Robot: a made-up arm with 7 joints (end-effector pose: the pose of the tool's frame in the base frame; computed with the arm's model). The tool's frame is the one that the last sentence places.
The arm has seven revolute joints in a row. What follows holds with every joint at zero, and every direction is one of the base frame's. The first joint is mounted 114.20 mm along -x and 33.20 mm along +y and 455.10 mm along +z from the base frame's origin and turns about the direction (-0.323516, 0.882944, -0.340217), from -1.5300 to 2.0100 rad. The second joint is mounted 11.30 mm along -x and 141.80 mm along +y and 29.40 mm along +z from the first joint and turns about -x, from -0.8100 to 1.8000 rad. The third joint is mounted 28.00 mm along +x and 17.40 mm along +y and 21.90 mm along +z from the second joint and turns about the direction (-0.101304, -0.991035, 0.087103), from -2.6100 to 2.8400 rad. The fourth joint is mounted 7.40 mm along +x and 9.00 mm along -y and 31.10 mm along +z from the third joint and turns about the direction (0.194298, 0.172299, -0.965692), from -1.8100 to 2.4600 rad. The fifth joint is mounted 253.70 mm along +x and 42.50 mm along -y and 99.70 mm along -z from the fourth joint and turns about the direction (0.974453, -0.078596, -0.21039), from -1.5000 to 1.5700 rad. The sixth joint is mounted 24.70 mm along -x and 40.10 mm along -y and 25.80 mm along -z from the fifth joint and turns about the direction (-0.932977, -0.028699, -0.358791), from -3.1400 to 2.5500 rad. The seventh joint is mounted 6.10 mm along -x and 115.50 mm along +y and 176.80 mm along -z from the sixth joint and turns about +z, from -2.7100 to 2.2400 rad. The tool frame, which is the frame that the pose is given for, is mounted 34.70 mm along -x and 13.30 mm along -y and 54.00 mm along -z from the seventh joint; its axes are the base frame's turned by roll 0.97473, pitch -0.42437 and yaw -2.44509 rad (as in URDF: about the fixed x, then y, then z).
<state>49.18 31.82 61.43 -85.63 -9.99 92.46 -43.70</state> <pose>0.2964 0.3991 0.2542 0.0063 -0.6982 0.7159 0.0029</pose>
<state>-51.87 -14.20 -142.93 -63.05 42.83 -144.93 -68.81</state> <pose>-0.1491 0.1741 0.3592 0.0411 -0.4393 0.8624 0.2481</pose>
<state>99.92 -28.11 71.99 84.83 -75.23 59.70 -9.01</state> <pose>-0.4343 0.0262 0.4790 0.0049 0.9119 0.3716 -0.1742</pose>
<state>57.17 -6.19 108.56 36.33 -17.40 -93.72 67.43</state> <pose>0.1216 0.2331 0.4536 0.5126 0.7708 -0.3559 -0.1285</pose>
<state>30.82 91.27 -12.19 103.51 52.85 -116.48 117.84</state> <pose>-0.0428 0.2753 0.5363 0.4518 0.5647 -0.4633 0.5122</pose>
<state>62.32 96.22 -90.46 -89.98 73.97 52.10 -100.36</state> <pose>-0.4881 0.2737 0.3779 0.2383 0.7689 0.4598 -0.3751</pose>
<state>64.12 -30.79 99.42 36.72 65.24 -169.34 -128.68</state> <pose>-0.1047 -0.0523 0.2912 0.7752 0.2907 0.2288 -0.5120</pose>
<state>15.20 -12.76 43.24 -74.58 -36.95 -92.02 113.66</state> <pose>-0.0005 0.3025 0.3570 0.7237 0.4136 0.2174 0.5079</pose>
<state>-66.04 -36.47 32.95 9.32 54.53 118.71 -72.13</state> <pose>0.1086 0.3298 0.6321 0.3559 0.2322 -0.0163 0.9051</pose>
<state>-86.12 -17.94 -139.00 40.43 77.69 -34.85 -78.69</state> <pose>-0.1293 0.2976 0.2799 0.1570 0.6912 -0.2455 0.6613</pose>
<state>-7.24 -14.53 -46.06 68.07 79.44 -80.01 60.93</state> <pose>0.0198 0.0456 0.4438 0.3752 -0.5759 0.3228 0.6507</pose>
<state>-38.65 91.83 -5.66 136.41 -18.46 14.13 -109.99</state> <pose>-0.1393 -0.1880 0.3024 0.8576 0.1736 -0.4841 0.0104</pose>
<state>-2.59 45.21 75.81 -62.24 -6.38 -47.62 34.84</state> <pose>0.1375 0.2892 0.3730 0.7530 0.1104 -0.5222 0.3849</pose>
